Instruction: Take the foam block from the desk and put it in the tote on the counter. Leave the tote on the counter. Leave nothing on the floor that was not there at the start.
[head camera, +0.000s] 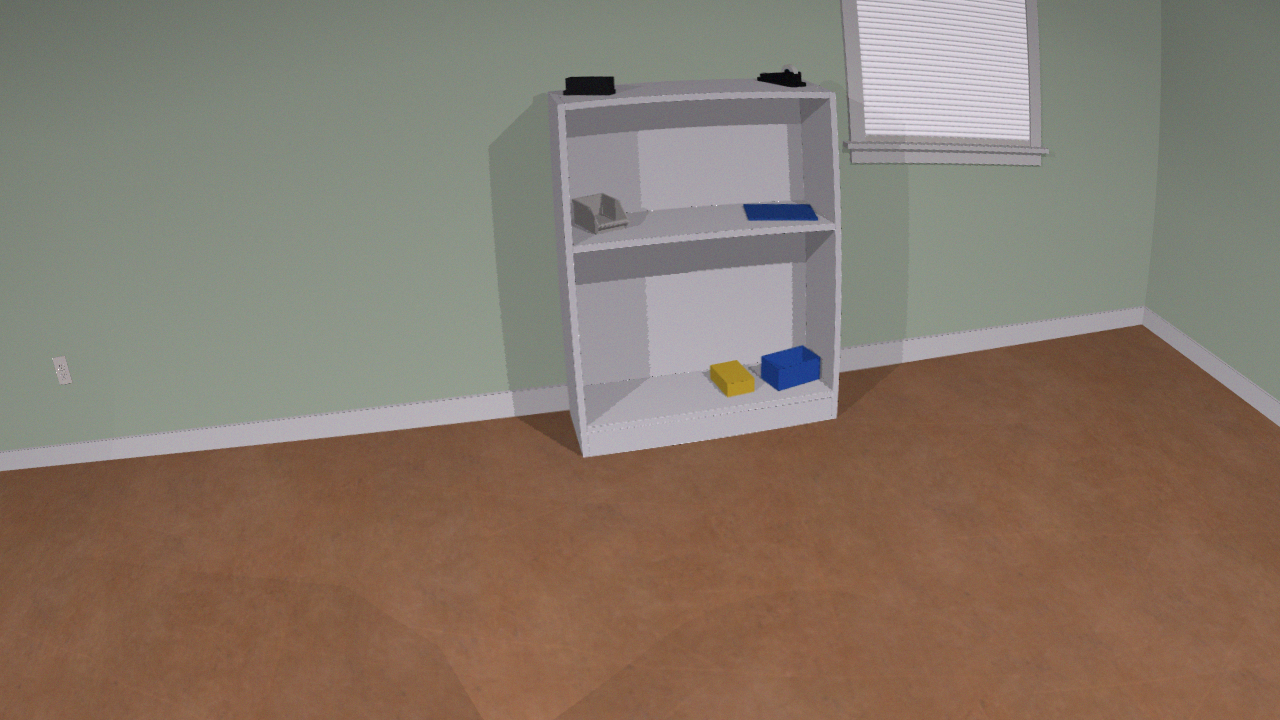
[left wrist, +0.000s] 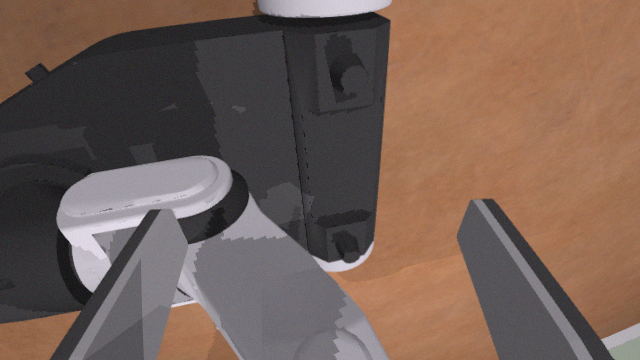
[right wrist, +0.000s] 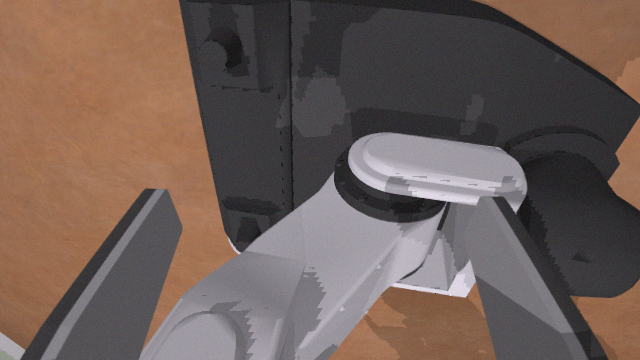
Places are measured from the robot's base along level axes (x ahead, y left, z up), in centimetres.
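Pixels of known places: left gripper, between the fingertips: (left wrist: 321, 223); right gripper, between the fingertips: (right wrist: 322, 212).
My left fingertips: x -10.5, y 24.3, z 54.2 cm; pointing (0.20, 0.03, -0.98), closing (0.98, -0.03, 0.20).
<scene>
Behind a point stands the place of what it marks.
The desk, the foam block, the counter and the tote on it do not show as such in these views. My left gripper (left wrist: 321, 223) {x -10.5, y 24.3, z 54.2 cm} is open, its two fingers wide apart with nothing between them, above the robot's own base and the floor. My right gripper (right wrist: 322, 212) {x -17.6, y -23.6, z 53.5 cm} is open too, its fingers wide apart and empty, also above the robot's own base. Neither gripper shows in the head view.
A white bookshelf (head camera: 707, 434) {x 243.3, y -15.3, z 2.1 cm} stands against the green wall. It holds a grey bin (head camera: 597, 213) {x 261.9, y 13.6, z 66.1 cm}, a blue flat panel (head camera: 779, 212) {x 259.5, y -39.6, z 65.3 cm}, a yellow block (head camera: 732, 378) {x 254.2, y -23.8, z 14.7 cm} and a blue box (head camera: 791, 368) {x 254.9, y -42.3, z 16.6 cm}. Two black things (head camera: 588, 85) {x 249.4, y 13.5, z 109.2 cm} (head camera: 781, 78) {x 262.8, y -42.9, z 108.2 cm} lie on top. A window is right of it.
</scene>
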